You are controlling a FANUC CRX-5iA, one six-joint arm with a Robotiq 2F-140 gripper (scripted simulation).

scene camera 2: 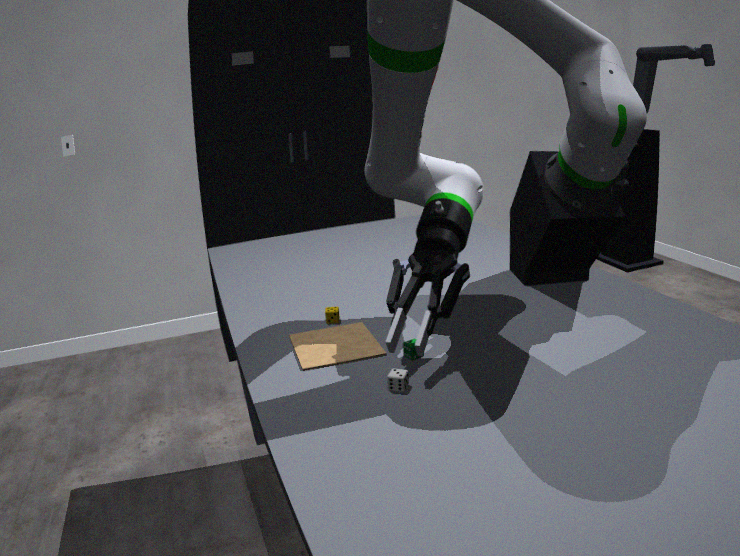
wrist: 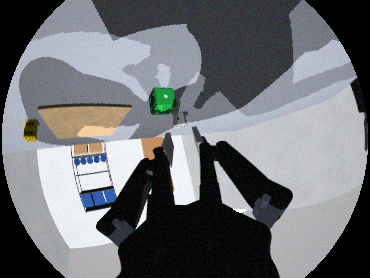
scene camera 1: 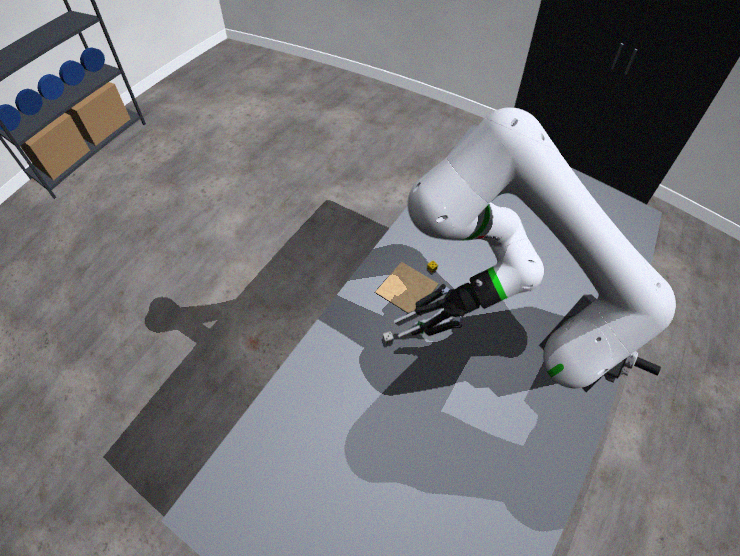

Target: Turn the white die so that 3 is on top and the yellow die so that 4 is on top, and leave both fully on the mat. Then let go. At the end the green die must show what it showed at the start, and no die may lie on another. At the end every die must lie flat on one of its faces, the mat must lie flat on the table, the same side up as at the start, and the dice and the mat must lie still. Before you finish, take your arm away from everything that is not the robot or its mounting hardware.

Scene:
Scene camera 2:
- my gripper: 404,349
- tan mat: 326,347
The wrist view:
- my gripper: 182,136
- tan mat: 65,120
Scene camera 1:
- my gripper: 398,330
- tan mat: 405,286

